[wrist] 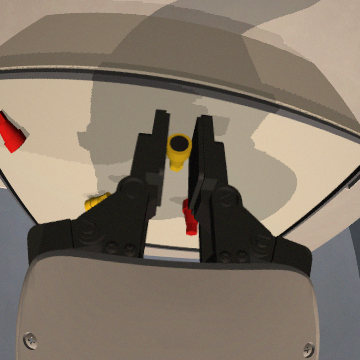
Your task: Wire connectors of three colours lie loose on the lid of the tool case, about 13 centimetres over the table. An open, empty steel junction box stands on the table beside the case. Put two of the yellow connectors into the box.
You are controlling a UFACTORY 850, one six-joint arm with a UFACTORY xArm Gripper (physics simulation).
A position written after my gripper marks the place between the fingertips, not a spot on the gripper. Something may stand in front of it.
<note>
I see my gripper [180, 131] and a tool case [85, 85].
</note>
